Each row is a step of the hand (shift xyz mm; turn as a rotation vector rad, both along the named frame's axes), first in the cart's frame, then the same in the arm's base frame.
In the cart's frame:
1: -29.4 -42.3 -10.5 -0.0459 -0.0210 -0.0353
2: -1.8 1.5 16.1 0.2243 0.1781 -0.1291
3: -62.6 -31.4 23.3 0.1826 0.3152 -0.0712
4: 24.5 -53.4 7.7 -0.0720 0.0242 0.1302
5: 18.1 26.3 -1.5 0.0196 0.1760 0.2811
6: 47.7 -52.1 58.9 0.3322 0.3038 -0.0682
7: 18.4 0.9 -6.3 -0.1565 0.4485 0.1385
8: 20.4 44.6 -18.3 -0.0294 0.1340 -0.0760
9: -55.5 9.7 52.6 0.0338 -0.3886 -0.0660
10: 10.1 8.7 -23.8 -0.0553 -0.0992 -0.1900
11: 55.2 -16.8 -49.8 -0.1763 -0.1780 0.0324
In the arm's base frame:
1: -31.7 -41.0 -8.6 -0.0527 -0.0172 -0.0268
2: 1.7 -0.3 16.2 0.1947 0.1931 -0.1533
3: -56.7 -34.3 32.5 0.1687 0.3225 -0.0728
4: 24.6 -53.8 -3.7 -0.0422 0.0088 0.1445
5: 17.8 26.4 -2.4 0.0821 0.1432 0.2883
6: 58.2 -58.1 41.1 0.3152 0.3119 -0.1032
7: 16.6 1.7 -9.9 -0.1156 0.4288 0.2181
8: 16.8 46.5 -17.1 -0.0426 0.1415 -0.0525
9: -42.8 3.3 64.0 0.0122 -0.3784 -0.1148
10: 4.9 11.4 -24.3 -0.0962 -0.0775 -0.1837
11: 43.0 -10.7 -62.0 -0.1684 -0.1818 0.0492

